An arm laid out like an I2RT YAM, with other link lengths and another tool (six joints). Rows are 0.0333 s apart.
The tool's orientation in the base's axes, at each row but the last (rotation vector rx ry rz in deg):
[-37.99, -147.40, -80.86]
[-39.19, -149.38, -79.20]
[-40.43, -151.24, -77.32]
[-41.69, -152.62, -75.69]
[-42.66, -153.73, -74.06]
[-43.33, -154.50, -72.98]
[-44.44, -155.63, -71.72]
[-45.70, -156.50, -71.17]
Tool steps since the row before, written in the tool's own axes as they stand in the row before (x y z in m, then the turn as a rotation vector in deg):
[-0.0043, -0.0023, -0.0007, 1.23, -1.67, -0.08]
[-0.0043, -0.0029, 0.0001, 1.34, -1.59, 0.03]
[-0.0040, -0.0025, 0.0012, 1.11, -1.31, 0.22]
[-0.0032, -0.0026, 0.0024, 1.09, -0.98, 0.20]
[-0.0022, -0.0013, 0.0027, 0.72, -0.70, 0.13]
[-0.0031, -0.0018, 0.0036, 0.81, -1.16, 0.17]
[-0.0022, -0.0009, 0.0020, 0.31, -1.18, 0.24]
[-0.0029, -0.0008, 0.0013, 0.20, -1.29, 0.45]
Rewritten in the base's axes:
[0.0028, -0.0030, -0.0028, -1.84, -0.46, -0.85]
[0.0026, -0.0028, -0.0036, -1.89, -0.29, -0.82]
[0.0026, -0.0017, -0.0037, -1.54, -0.09, -0.79]
[0.0020, -0.0007, -0.0043, -1.38, 0.06, -0.54]
[0.0017, 0.0005, -0.0033, -0.93, 0.01, -0.39]
[0.0024, 0.0004, -0.0044, -1.22, -0.17, -0.72]
[0.0018, 0.0000, -0.0025, -0.78, -0.34, -0.91]
[0.0024, -0.0008, -0.0021, -0.70, -0.30, -1.15]

